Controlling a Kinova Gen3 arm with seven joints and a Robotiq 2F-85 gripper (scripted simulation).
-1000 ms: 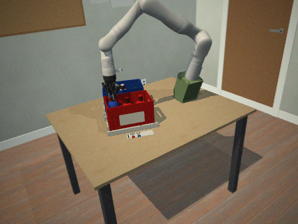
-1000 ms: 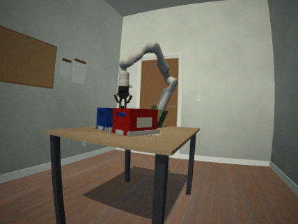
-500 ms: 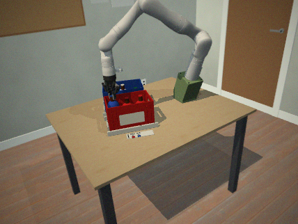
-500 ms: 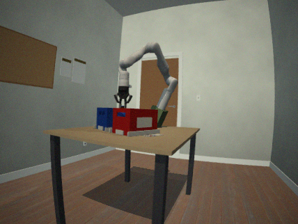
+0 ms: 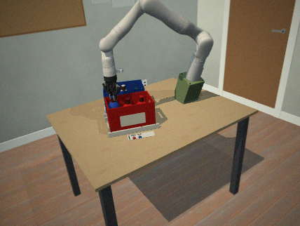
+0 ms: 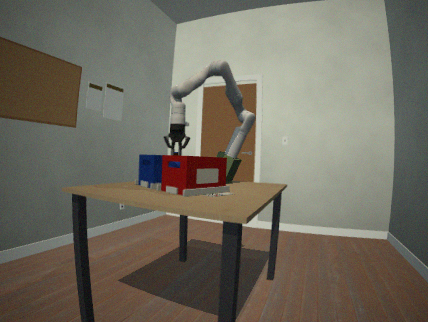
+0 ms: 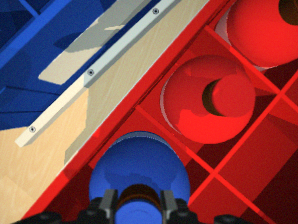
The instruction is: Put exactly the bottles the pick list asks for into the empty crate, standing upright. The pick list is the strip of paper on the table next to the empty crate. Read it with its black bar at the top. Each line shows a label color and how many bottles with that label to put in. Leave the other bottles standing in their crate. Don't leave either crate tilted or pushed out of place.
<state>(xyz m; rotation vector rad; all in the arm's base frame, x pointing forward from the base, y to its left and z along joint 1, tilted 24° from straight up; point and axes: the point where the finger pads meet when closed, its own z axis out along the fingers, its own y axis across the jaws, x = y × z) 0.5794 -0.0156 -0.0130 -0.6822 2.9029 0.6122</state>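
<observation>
The blue-label bottle is 70 mm below my hand. From my hand the other things lie so: red crate 70 mm behind, 60 mm to the left, 100 mm below; blue crate 130 mm behind, 170 mm to the right, 100 mm below; green-label bottle 200 mm behind, 100 mm to the right, 100 mm below.
</observation>
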